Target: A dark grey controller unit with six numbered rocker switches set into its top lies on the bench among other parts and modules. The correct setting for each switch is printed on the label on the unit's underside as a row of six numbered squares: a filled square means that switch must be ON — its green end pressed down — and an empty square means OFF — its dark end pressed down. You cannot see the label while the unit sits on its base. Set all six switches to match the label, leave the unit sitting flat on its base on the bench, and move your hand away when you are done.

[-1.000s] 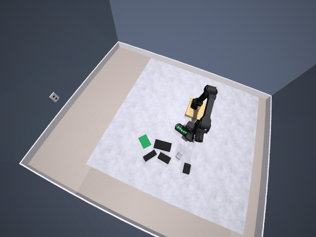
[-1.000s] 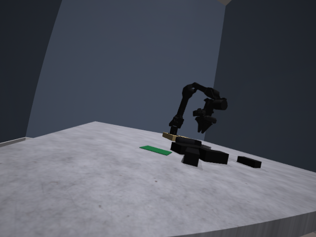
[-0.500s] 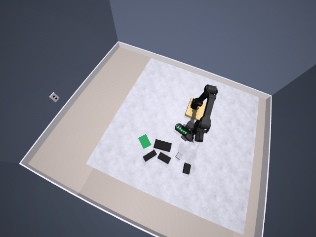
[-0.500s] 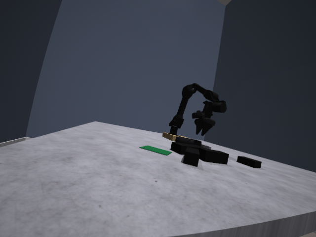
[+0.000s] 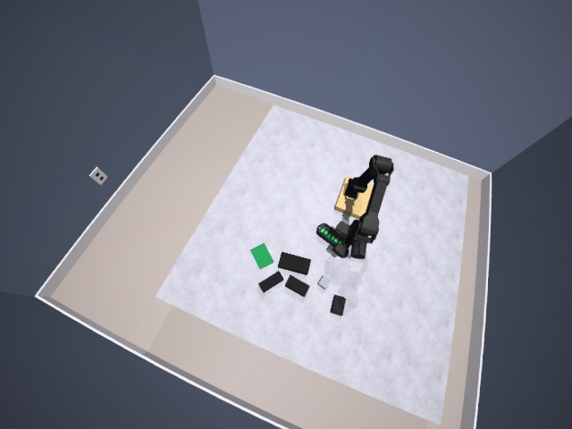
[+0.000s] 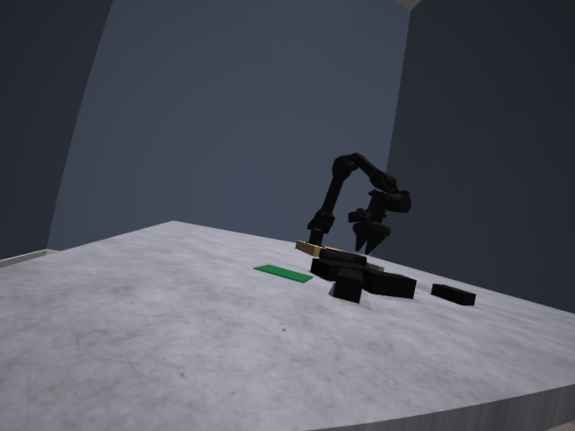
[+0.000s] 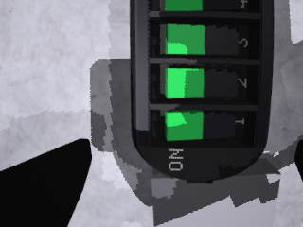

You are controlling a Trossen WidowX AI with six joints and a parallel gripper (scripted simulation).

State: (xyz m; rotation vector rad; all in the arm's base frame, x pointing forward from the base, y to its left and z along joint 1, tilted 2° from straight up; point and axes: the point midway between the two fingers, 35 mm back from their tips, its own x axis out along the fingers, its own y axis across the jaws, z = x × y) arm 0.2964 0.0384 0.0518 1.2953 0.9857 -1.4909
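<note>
Now: the light grey block 6 cm to the left of my gripper tip and 4 cm below it. From my gripper tip the other things lie so: small grey cube: 20 cm ahead, 4 cm below, 1 cm to the right; flat green plate: 32 cm to the right, 20 cm ahead, 6 cm below.
</note>
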